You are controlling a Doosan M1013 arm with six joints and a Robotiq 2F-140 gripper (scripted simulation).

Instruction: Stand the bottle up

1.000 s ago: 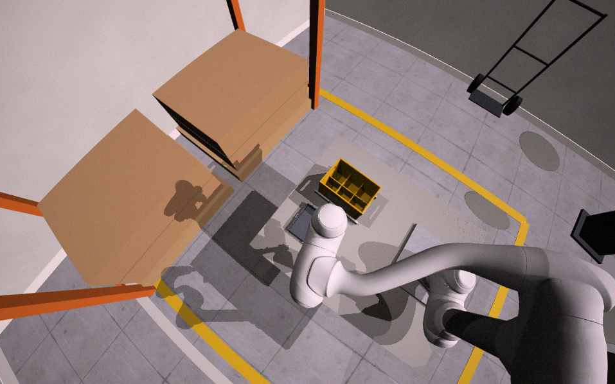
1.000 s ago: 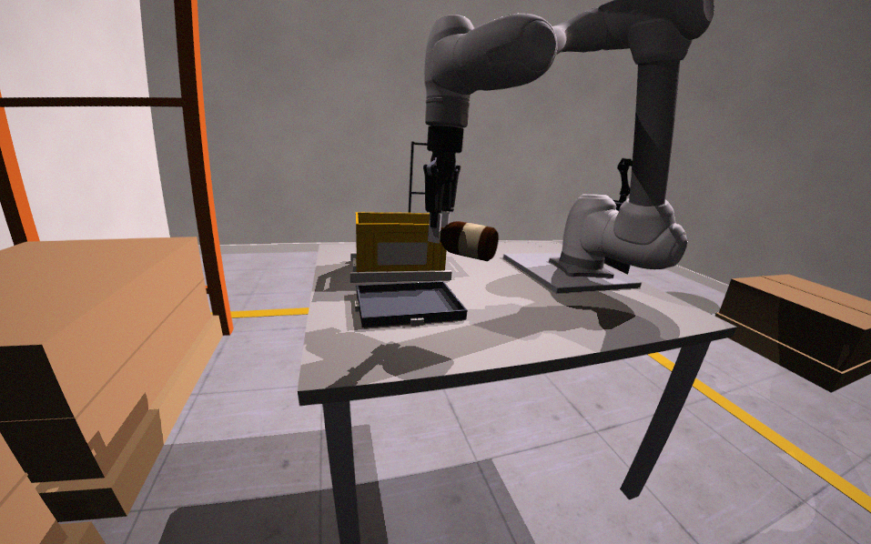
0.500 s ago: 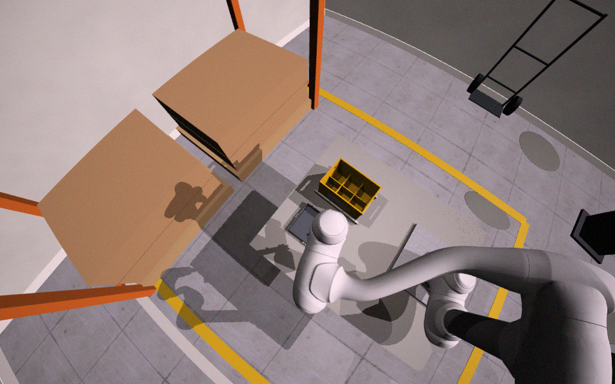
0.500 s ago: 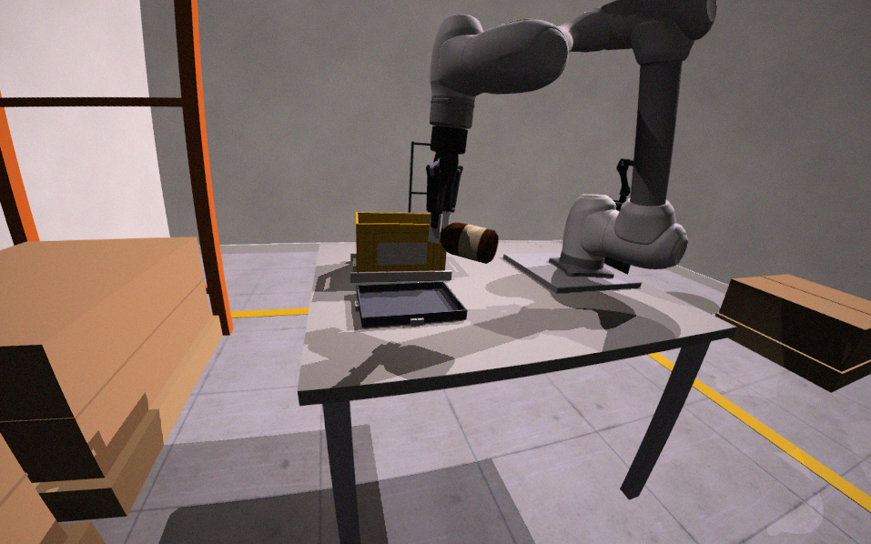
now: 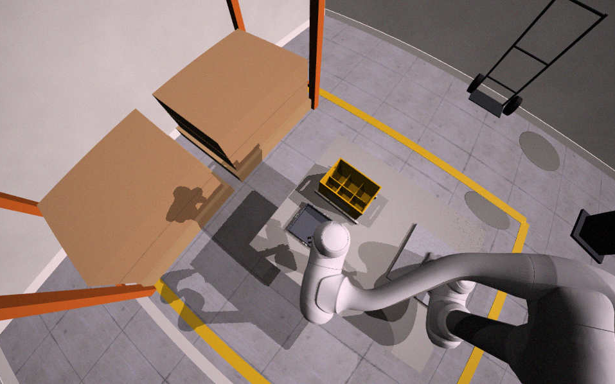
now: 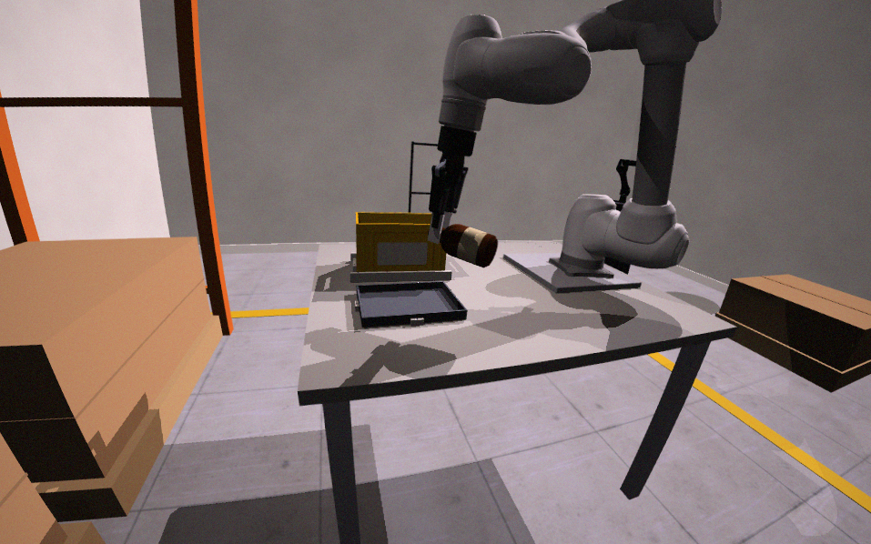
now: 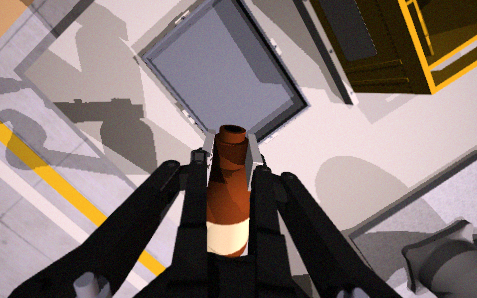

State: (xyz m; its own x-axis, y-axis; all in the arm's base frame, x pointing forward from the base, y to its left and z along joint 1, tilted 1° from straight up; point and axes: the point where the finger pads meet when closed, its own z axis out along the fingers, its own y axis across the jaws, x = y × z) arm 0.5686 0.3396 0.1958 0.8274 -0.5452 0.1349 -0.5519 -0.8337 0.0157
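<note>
Right now my hand is 4 cm past the brown bottle, 3 cm to the right of it and 3 cm above it. From my hand the other things lie so: dark grey tray (6 cm ahead, 4 cm to the right, 21 cm below); then yellow crate (10 cm ahead, 31 cm to the right, 13 cm below).
</note>
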